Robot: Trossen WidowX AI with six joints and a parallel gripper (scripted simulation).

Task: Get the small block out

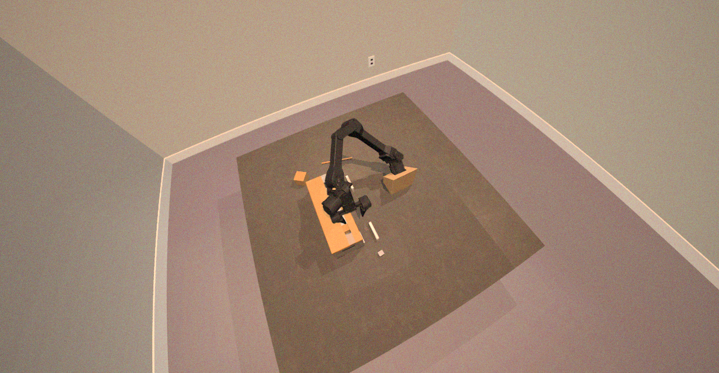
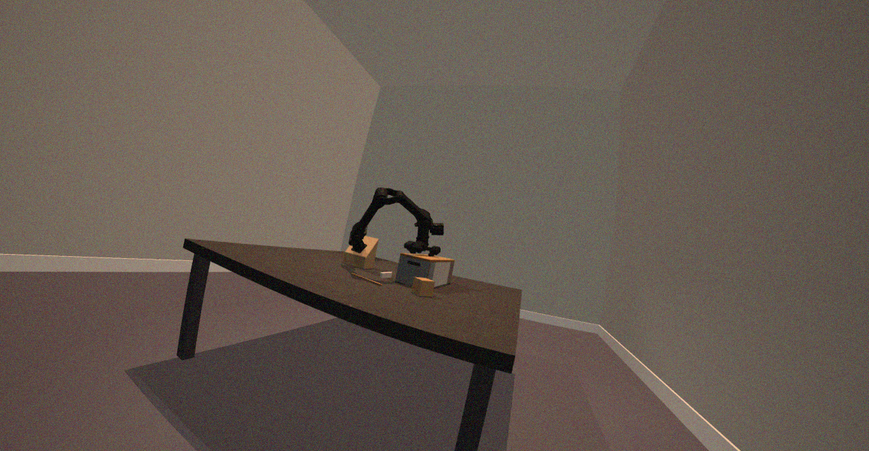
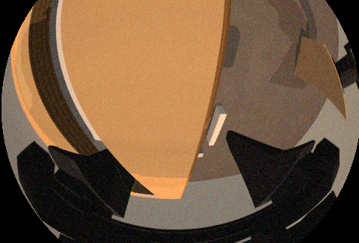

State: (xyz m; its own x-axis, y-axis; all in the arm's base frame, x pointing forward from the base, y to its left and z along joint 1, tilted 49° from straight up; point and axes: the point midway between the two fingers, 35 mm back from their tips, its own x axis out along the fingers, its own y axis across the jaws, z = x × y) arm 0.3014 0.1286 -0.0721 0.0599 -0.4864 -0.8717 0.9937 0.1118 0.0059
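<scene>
Now: the small orange block 5 cm ahead of my gripper tip and 3 cm to the left of it. Also, from my gripper tip: thin orange stick 42 cm to the right, 8 cm below, 3 cm behind; orange cube 36 cm to the right, 20 cm ahead, 5 cm below; long orange box 8 cm to the right, 4 cm ahead, 2 cm below.
</scene>
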